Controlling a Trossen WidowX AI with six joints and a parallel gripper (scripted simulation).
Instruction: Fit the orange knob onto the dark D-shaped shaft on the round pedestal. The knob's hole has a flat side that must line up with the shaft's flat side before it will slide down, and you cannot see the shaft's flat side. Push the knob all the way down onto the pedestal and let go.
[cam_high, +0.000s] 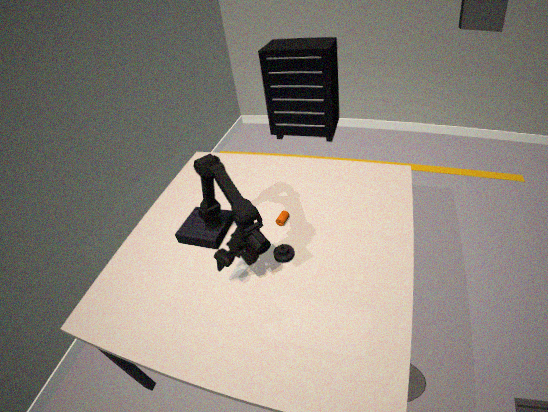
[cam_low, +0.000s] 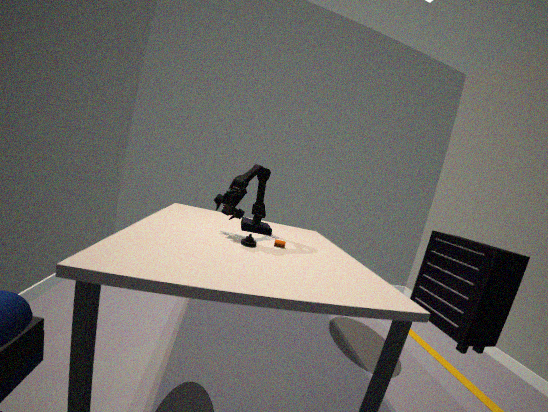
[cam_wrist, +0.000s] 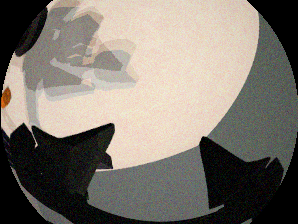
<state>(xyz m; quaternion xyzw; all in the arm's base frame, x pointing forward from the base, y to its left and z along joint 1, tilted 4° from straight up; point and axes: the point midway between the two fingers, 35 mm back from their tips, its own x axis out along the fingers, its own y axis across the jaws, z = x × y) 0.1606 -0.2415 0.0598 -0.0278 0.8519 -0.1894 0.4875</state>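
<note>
My gripper tip is 15 cm short of the orange knob, 34 cm to the right of it and 8 cm above it. From my gripper tip the other things lie so: round pedestal (18 cm ahead, 15 cm to the left, 7 cm below).
</note>
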